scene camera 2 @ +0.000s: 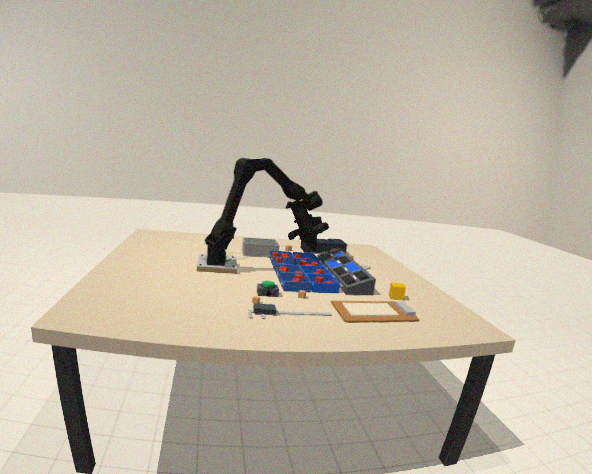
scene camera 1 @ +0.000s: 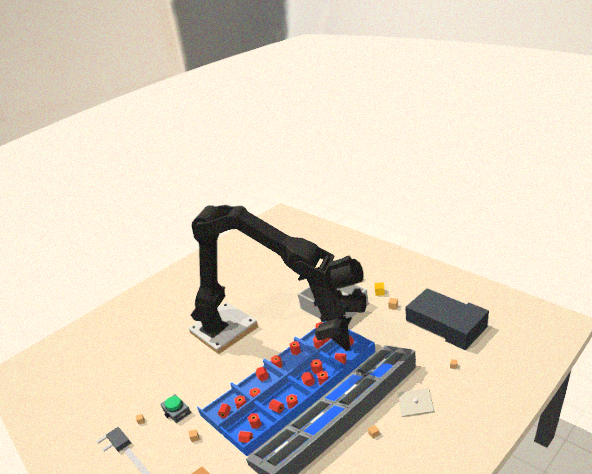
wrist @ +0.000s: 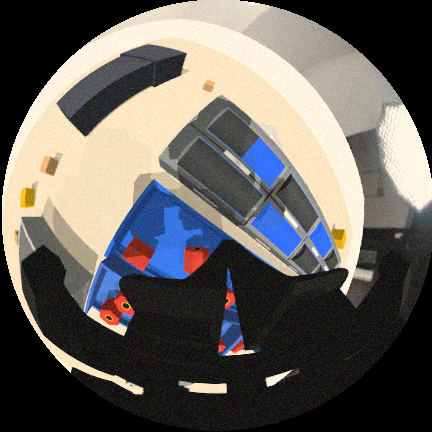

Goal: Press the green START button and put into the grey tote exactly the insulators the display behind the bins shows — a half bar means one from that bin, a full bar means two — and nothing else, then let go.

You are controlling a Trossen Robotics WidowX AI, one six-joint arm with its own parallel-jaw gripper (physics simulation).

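Observation:
My gripper is shut and empty, low over the far end of the blue bins. In the wrist view, two red insulators, one lying left and another beside the left finger, are in the end bin. Other insulators lie in the remaining bins. The display shows a half blue bar and two full ones. The grey tote is partly behind the arm; its inside is hidden. The START button is green.
A dark box stands beyond the bins. Small orange cubes and yellow cubes are scattered about. A pale square plate lies behind the display. A plug and a framed board lie near the button side.

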